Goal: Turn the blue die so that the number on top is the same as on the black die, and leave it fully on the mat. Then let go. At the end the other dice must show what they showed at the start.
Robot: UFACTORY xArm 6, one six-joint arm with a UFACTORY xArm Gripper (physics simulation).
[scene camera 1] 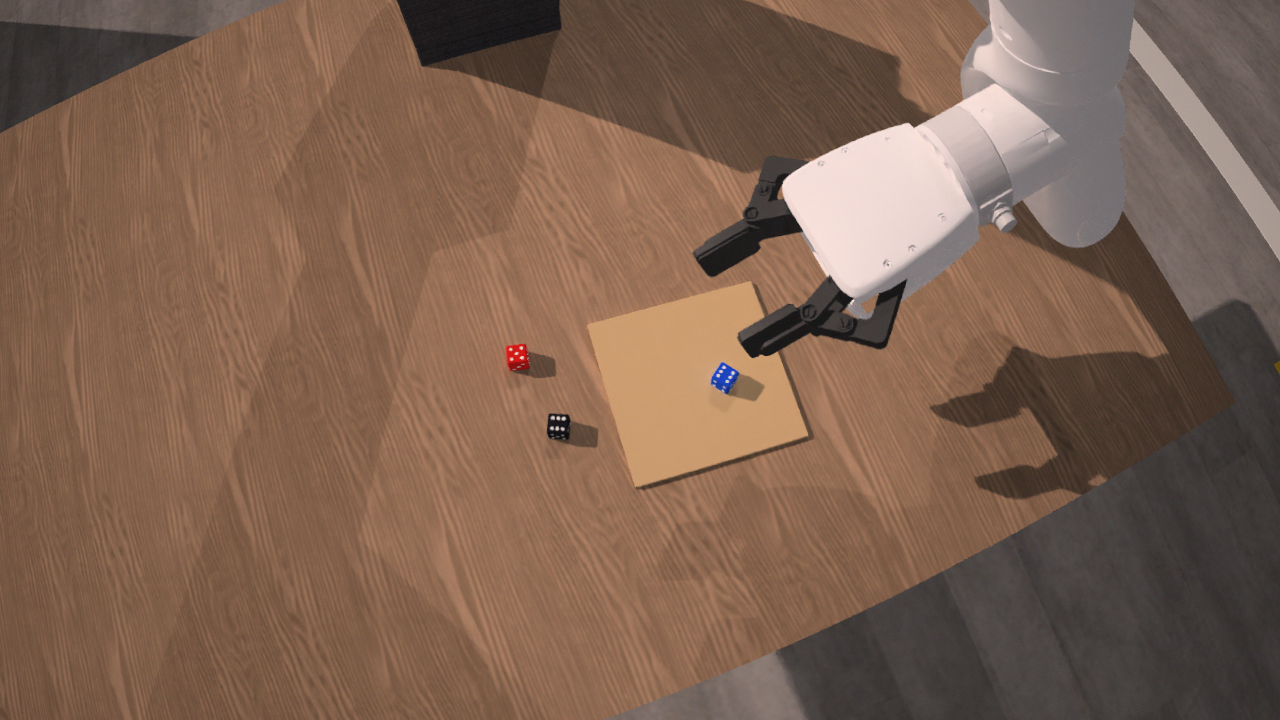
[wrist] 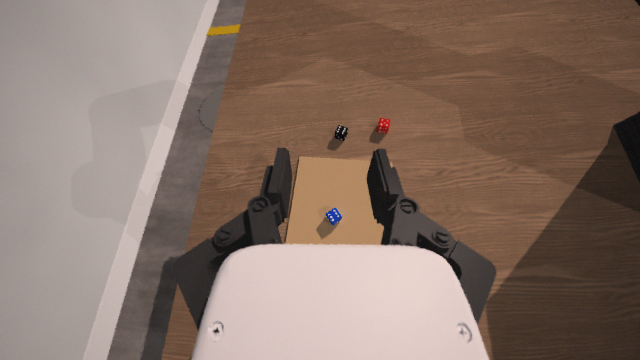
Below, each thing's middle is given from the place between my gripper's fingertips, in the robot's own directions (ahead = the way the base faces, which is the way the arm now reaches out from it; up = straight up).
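Tan mat (scene camera 1: pixel 657 364): my gripper 1 cm past it, 1 cm to the left of it, 15 cm above it.
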